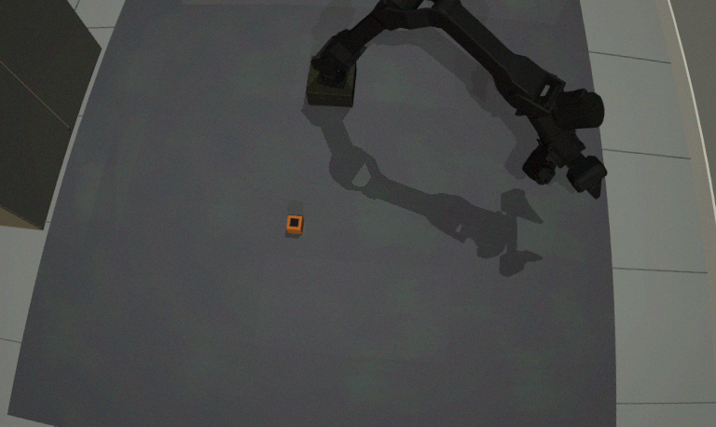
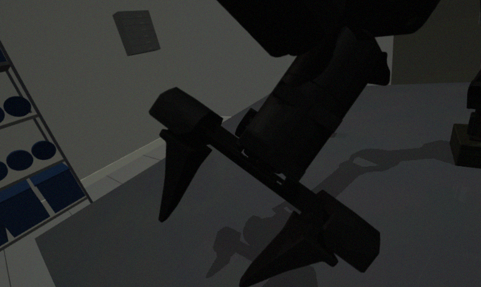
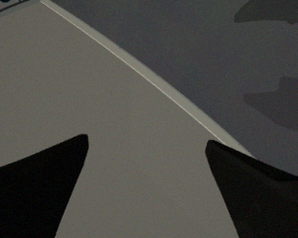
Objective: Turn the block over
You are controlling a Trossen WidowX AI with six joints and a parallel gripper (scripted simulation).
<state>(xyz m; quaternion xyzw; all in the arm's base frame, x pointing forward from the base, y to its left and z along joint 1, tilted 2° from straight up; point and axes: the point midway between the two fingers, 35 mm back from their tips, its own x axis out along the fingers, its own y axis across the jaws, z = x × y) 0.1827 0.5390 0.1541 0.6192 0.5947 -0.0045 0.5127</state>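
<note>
My gripper tip is now 17 cm short of the block, 55 cm to the left of it and 15 cm above it.
</note>
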